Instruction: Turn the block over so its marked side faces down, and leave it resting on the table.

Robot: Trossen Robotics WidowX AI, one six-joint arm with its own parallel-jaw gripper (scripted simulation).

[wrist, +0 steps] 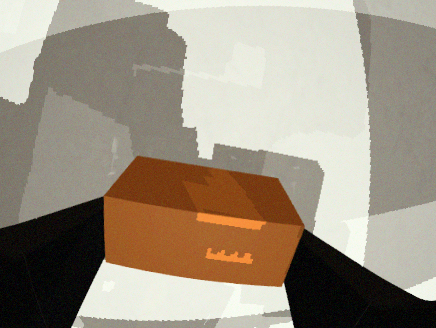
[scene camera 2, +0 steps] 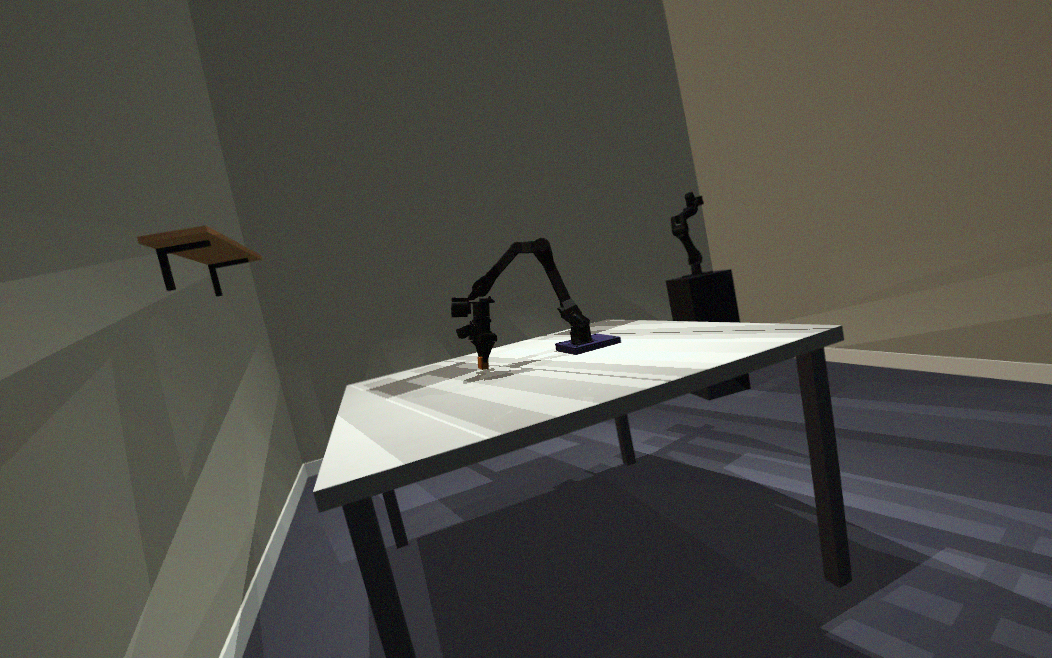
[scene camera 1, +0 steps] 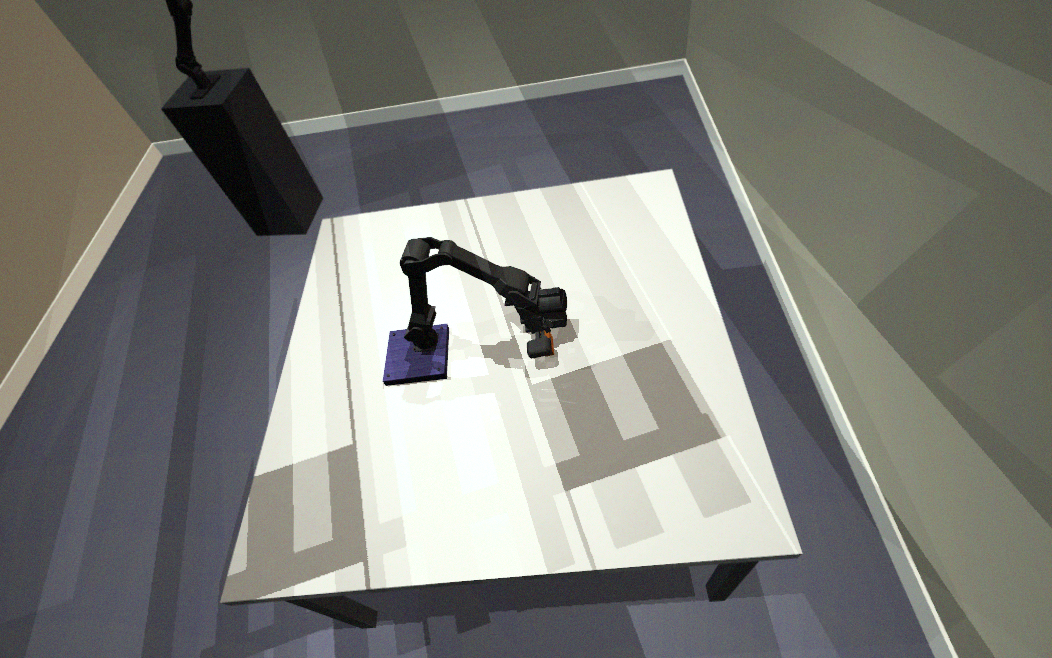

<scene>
The gripper (scene camera 1: 546,342) carries an orange block (wrist: 161,216).
The gripper also shows in the wrist view (wrist: 201,224) and in scene camera 2 (scene camera 2: 483,361).
</scene>
